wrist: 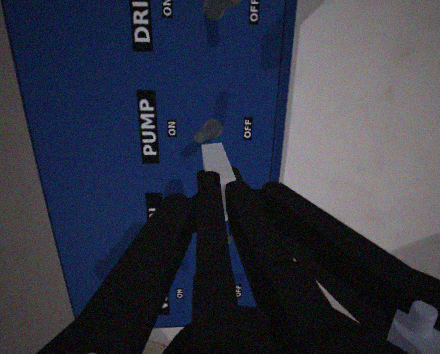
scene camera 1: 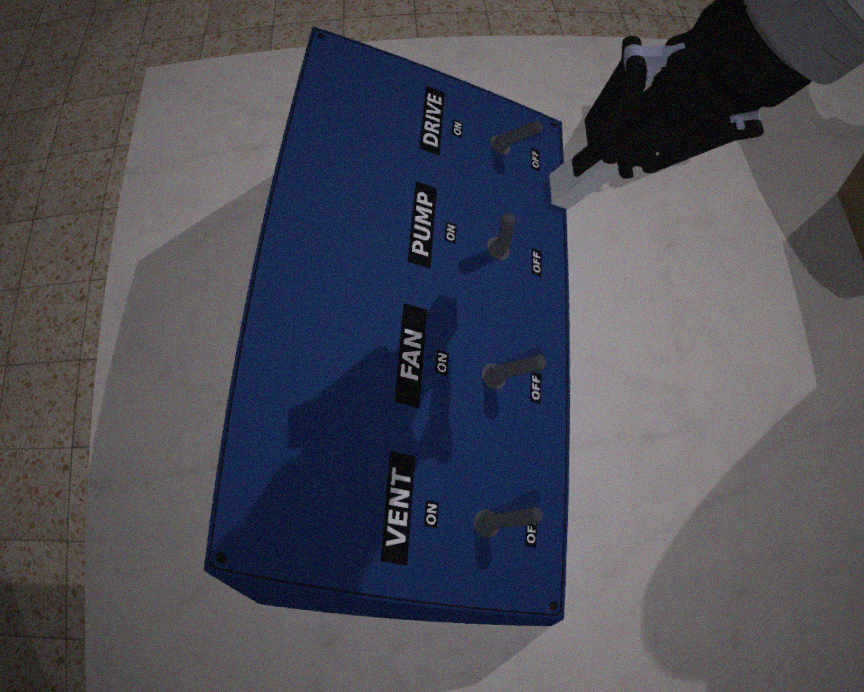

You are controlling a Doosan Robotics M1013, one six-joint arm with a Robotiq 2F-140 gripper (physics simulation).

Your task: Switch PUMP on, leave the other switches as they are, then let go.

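Places are measured from the arm's base along level axes (x ahead, y left, z up), in metres.
Pixels of known places: gripper, fingertip midpoint: (wrist: 212, 160) (scene camera 1: 558, 191).
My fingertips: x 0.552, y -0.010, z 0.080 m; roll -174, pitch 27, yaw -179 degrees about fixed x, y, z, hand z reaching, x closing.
Note:
For each thing: its top centre in the pictures, then the offset to it from my fingertips. Level surfaces: height alone.
- PUMP lever, top centre: (scene camera 1: 508, 217) (wrist: 197, 137) dx +0.035, dy -0.008, dz -0.046 m
- DRIVE lever, top centre: (scene camera 1: 521, 121) dx +0.011, dy -0.126, dz -0.057 m
- FAN lever, top centre: (scene camera 1: 520, 357) dx +0.032, dy +0.113, dz -0.057 m
- VENT lever, top centre: (scene camera 1: 515, 512) dx +0.043, dy +0.233, dz -0.057 m
- pale table, surface height: dz -0.188 m
The blue panel (scene camera 1: 324, 144) (wrist: 75, 100) carries four grey toggle levers. The PUMP lever (scene camera 1: 504, 232) (wrist: 208, 131) leans towards its ON label, unlike the others. The DRIVE lever (scene camera 1: 519, 134) (wrist: 215, 7), FAN lever (scene camera 1: 517, 367) and VENT lever (scene camera 1: 512, 518) lean towards OFF. My gripper (scene camera 1: 565, 188) (wrist: 212, 160) is shut with nothing between its fingers. In the scene view its pale tips are right of the PUMP lever, over the panel's right edge, with a gap to the lever. In the wrist view the fingers hide most of the FAN and VENT area.
The panel stands tilted on a pale table (scene camera 1: 670, 302) (wrist: 360, 100). The DRIVE lever is the nearest neighbour above PUMP in the scene view, and FAN is below it. Arm shadows fall across the panel's lower left and the table. Tiled floor (scene camera 1: 50, 288) shows beyond the table.

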